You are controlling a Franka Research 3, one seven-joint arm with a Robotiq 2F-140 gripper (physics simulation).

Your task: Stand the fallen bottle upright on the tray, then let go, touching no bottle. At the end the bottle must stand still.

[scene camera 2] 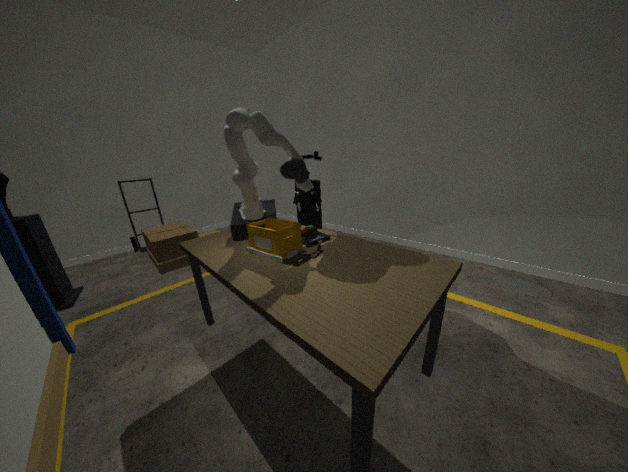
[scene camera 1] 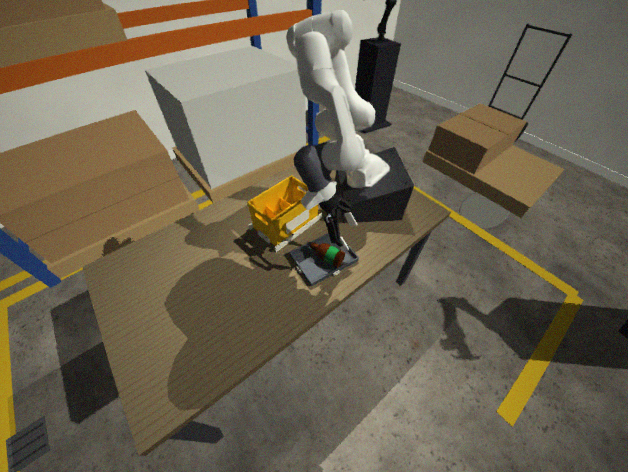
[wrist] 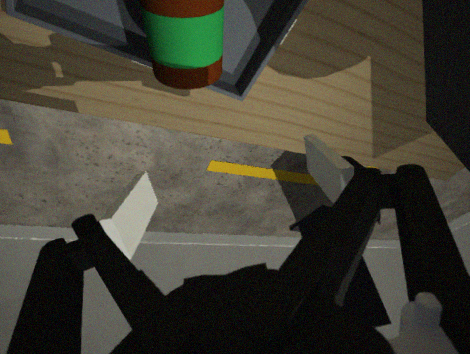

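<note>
The fallen bottle (scene camera 1: 331,255) (scene camera 2: 308,230) (wrist: 185,42), brown with a green band, lies on its side on the grey tray (scene camera 1: 306,268) (scene camera 2: 321,237) (wrist: 251,71). In scene camera 1 its neck points towards the yellow crate and its base towards the table's near long edge. In the wrist view the base end shows across the tray's rim and the neck is out of frame. My gripper (scene camera 1: 348,231) (wrist: 227,171) is open and empty, above the tray's side nearest the robot base, apart from the bottle. In scene camera 2 the fingers are dark and hard to make out.
The yellow crate (scene camera 1: 259,221) (scene camera 2: 271,244) with inner dividers stands beside the tray on the wooden table (scene camera 1: 152,324) (scene camera 2: 355,304). The black robot base block (scene camera 1: 383,205) is on the tray's other side. The table's long edge runs close to the tray.
</note>
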